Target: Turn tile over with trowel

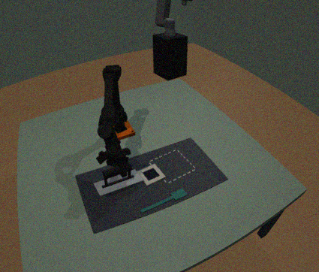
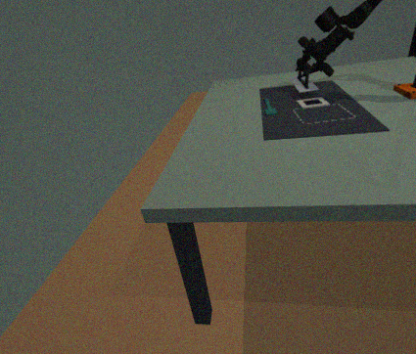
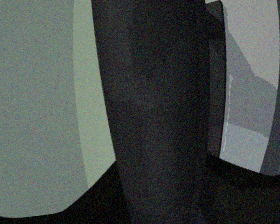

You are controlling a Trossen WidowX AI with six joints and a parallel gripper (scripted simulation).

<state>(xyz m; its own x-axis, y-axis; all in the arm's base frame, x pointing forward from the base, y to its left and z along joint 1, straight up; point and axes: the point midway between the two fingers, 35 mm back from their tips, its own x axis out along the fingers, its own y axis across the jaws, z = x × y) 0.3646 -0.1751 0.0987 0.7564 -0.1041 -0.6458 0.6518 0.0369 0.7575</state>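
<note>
My gripper tip is now 110 mm to the right of the dark mat and 110 mm above it. Round my gripper tip: white tile: 20 mm behind, 140 mm to the left, 90 mm below; teal trowel: 140 mm ahead, 110 mm to the left, 90 mm below.
</note>
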